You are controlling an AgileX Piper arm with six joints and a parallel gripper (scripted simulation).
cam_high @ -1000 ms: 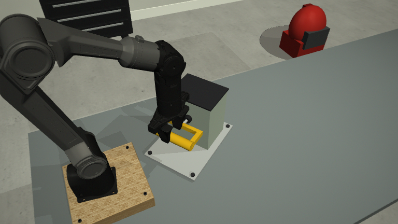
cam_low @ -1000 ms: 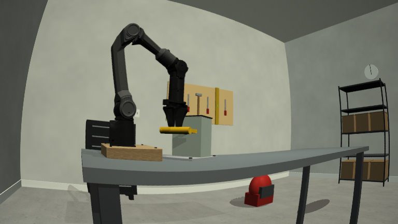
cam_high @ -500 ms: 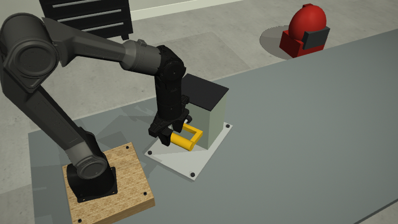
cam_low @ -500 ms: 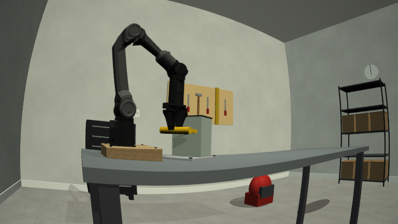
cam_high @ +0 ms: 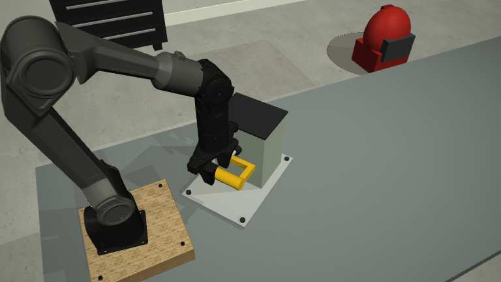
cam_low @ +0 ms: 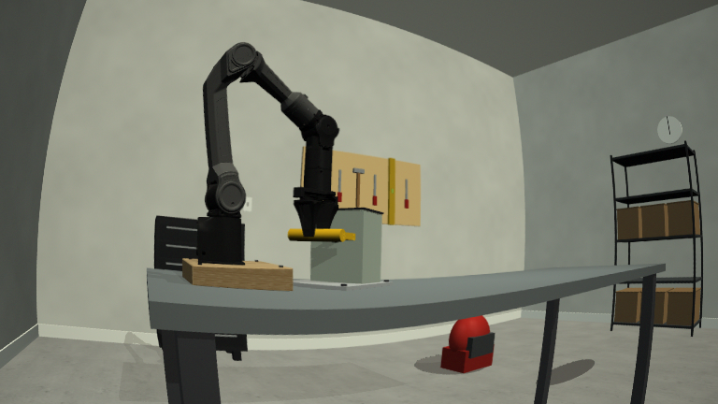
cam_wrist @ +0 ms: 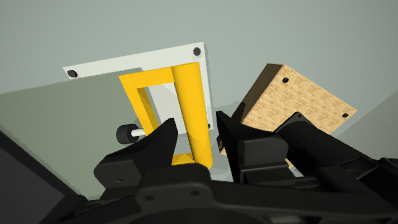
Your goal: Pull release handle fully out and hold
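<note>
Right now the yellow release handle is 40 mm ahead of my hand and 40 mm to the left of it.
</note>
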